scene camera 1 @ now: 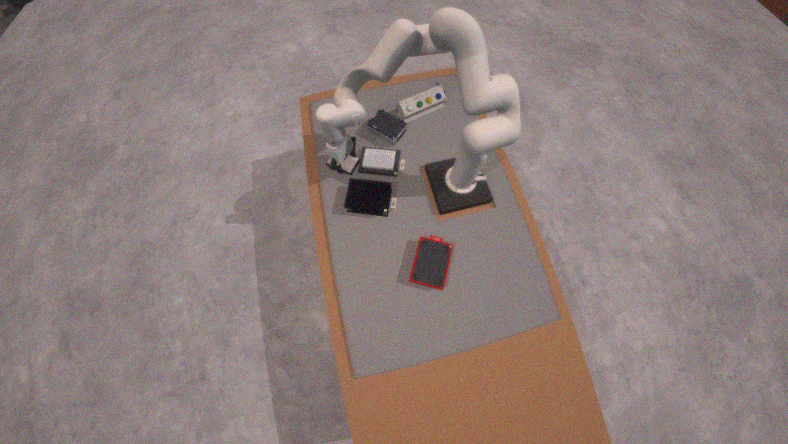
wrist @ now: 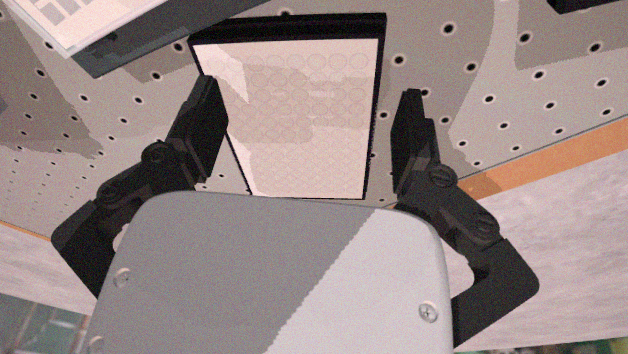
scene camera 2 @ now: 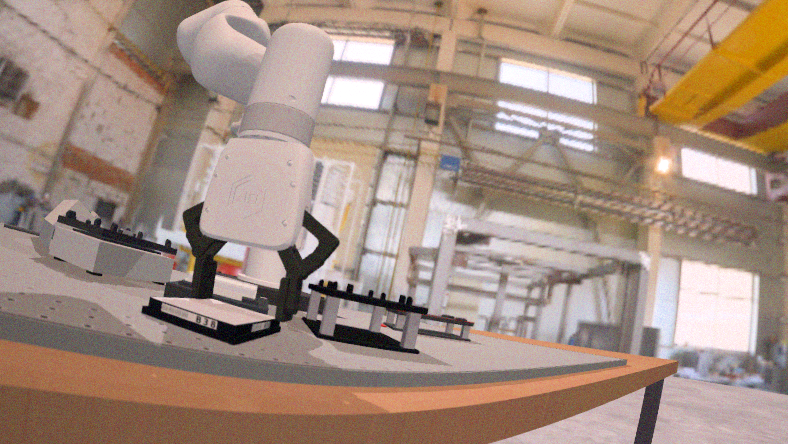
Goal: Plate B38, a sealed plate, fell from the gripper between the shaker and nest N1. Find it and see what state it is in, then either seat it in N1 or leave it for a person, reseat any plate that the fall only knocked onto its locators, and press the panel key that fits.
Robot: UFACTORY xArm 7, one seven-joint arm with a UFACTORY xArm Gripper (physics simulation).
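Places are measured from the arm's base along level axes (x back, y right, z up), in metres.
Pixels of known places: gripper, fingertip midpoint: (scene camera 1: 347, 164) (wrist: 308, 103) (scene camera 2: 240, 309); arm's base at its link origin: (scene camera 1: 460, 179) (scene camera 2: 264, 284).
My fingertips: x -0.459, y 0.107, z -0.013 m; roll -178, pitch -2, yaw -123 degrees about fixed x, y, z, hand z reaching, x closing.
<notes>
Ahead of a thing's pixels: the offset from my fingertips to its top centre. "pt": to the spot under its first point.
Plate B38 @(dy +0.021, dx -0.021, dz -0.002 m) (scene camera 1: 347, 164) (scene camera 2: 220, 315) (wrist: 310, 125) lies flat on the perforated board, its pale well side up and its B38 label facing scene camera 2. No break shows on its visible faces. My gripper (scene camera 2: 245, 304) (wrist: 308, 103) is open and low, with one finger at each side of B38 and nothing gripped. A white-topped plate @(dy +0.008, dx +0.136, dz +0.019 m) (scene camera 1: 380, 158) (wrist: 65, 22) sits on a low dark nest beside it; its exact seating is unclear. A black nest on posts @(pt dy -0.172, dx +0.094, dz +0.040 m) (scene camera 1: 368, 196) (scene camera 2: 366, 298) holds no plate. The shaker @(pt dy +0.156, dx +0.177, dz +0.039 m) (scene camera 1: 387, 125) (scene camera 2: 113, 250) is also without a plate. Nest names are unreadable.
The key panel @(dy +0.292, dx +0.337, dz +0.068 m) (scene camera 1: 421, 103) has white, green, yellow and blue keys and stands beyond the shaker. A red-edged nest @(dy -0.428, dx +0.310, dz +0.030 m) (scene camera 1: 431, 263) stands toward the front. The arm's black base (scene camera 1: 446, 199) is right of the nests. The wooden table edge (wrist: 545, 157) runs near B38.
</notes>
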